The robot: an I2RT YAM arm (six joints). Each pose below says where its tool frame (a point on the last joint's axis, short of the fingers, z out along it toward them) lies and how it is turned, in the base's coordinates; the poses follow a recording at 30 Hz.
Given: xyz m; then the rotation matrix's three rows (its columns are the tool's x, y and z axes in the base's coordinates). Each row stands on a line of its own.
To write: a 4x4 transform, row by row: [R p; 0 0 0 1], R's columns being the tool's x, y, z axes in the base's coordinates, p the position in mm. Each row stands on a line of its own. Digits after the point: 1 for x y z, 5 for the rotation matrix.
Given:
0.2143 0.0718 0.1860
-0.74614 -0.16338 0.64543
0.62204 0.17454 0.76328
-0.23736 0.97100 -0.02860
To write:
-0.74614 -0.16338 0.64543 214.3
0.62204 0.17454 0.76328 71.8
-0.23736 0.97100 -0.02860 186.0
0 0 0 1

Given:
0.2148 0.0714 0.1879
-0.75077 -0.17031 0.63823
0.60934 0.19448 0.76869
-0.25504 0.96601 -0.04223
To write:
-0.75077 -0.17031 0.63823 214.8
0.60934 0.19448 0.76869 71.4
-0.25504 0.96601 -0.04223 187.9
0 0 0 1

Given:
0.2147 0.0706 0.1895
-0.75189 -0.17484 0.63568
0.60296 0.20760 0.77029
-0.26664 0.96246 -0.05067
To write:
-0.75189 -0.17484 0.63568 214.7
0.60296 0.20760 0.77029 70.6
-0.26664 0.96246 -0.05067 189.5
0 0 0 1

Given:
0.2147 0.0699 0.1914
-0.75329 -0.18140 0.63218
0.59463 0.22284 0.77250
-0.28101 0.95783 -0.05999
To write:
-0.75329 -0.18140 0.63218 214.7
0.59463 0.22284 0.77250 69.9
-0.28101 0.95783 -0.05999 191.4
0 0 0 1

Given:
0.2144 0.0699 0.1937
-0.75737 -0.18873 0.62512
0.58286 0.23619 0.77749
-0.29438 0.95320 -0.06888
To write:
-0.75737 -0.18873 0.62512 214.4
0.58286 0.23619 0.77749 69.9
-0.29438 0.95320 -0.06888 193.7
0 0 0 1

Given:
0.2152 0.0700 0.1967
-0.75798 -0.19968 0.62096
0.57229 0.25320 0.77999
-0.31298 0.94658 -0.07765
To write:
-0.75798 -0.19968 0.62096 215.2
0.57229 0.25320 0.77999 70.0
-0.31298 0.94658 -0.07765 196.7
0 0 0 1

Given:
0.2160 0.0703 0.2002
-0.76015 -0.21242 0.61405
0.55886 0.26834 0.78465
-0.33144 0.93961 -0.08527
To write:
-0.76015 -0.21242 0.61405 216.0
0.55886 0.26834 0.78465 70.3
-0.33144 0.93961 -0.08527 200.2
0 0 0 1

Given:
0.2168 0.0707 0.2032
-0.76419 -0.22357 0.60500
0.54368 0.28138 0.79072
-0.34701 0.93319 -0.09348
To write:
-0.76419 -0.22357 0.60500 216.8
0.54368 0.28138 0.79072 70.7
-0.34701 0.93319 -0.09348 203.2
0 0 0 1

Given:
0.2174 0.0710 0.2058
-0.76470 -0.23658 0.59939
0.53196 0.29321 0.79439
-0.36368 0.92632 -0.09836
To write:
-0.76470 -0.23658 0.59939 217.4
0.53196 0.29321 0.79439 71.0
-0.36368 0.92632 -0.09836 205.8
0 0 0 1

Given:
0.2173 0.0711 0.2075
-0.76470 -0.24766 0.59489
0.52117 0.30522 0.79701
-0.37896 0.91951 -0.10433
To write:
-0.76470 -0.24766 0.59489 217.3
0.52117 0.30522 0.79701 71.1
-0.37896 0.91951 -0.10433 207.5
0 0 0 1

